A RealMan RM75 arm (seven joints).
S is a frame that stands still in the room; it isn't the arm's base.
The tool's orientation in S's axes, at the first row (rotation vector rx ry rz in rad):
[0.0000, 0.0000, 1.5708]
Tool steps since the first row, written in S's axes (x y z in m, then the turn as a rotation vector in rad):
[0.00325, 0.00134, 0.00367, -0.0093, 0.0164, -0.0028]
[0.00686, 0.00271, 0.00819, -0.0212, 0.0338, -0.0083]
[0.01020, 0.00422, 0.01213, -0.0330, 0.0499, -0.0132]
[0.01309, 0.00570, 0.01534, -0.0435, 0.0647, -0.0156]
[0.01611, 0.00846, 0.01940, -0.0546, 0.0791, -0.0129]
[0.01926, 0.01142, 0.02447, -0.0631, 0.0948, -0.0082]
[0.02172, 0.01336, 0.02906, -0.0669, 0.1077, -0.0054]
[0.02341, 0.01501, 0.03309, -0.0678, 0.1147, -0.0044]
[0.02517, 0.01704, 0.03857, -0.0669, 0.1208, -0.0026]
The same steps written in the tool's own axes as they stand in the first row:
[0.00134, -0.00325, 0.00367, 0.0164, 0.0093, -0.0028]
[0.00271, -0.00686, 0.00819, 0.0338, 0.0212, -0.0083]
[0.00422, -0.01020, 0.01213, 0.0499, 0.0330, -0.0132]
[0.00570, -0.01309, 0.01534, 0.0647, 0.0435, -0.0156]
[0.00846, -0.01611, 0.01940, 0.0791, 0.0546, -0.0129]
[0.01142, -0.01926, 0.02447, 0.0948, 0.0631, -0.0082]
[0.01336, -0.02172, 0.02906, 0.1077, 0.0669, -0.0054]
[0.01501, -0.02341, 0.03309, 0.1147, 0.0678, -0.0044]
[0.01704, -0.02517, 0.03857, 0.1208, 0.0669, -0.0026]

